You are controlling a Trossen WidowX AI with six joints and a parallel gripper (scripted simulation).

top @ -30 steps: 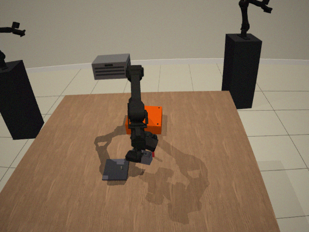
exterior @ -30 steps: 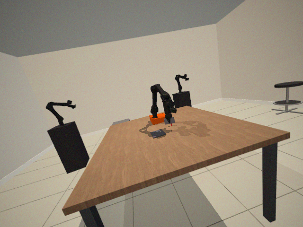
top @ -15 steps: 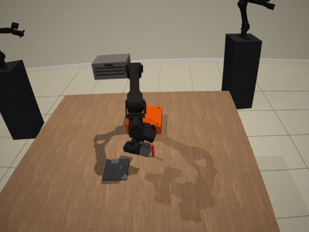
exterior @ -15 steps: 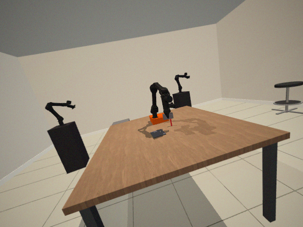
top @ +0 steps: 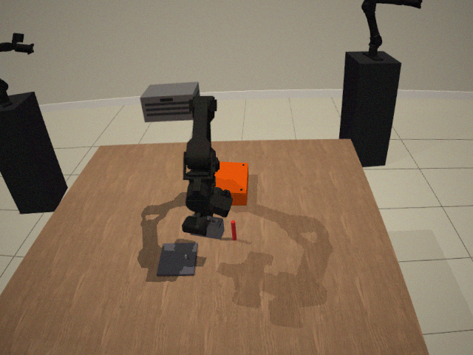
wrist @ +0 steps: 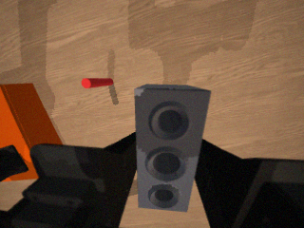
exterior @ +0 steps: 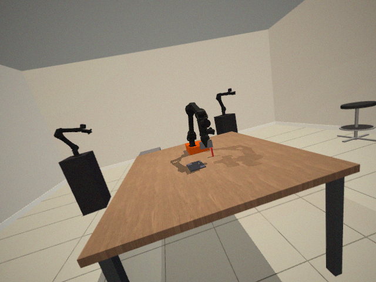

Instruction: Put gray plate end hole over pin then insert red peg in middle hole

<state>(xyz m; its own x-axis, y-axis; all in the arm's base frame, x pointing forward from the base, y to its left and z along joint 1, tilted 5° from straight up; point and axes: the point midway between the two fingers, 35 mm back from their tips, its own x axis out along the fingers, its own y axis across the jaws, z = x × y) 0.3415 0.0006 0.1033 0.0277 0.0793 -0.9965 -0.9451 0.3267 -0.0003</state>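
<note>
The red peg is 90 mm behind my gripper tip, 80 mm to the left of it and 90 mm below it. The rest, counted from my gripper tip: gray plate 30 mm above.
</note>
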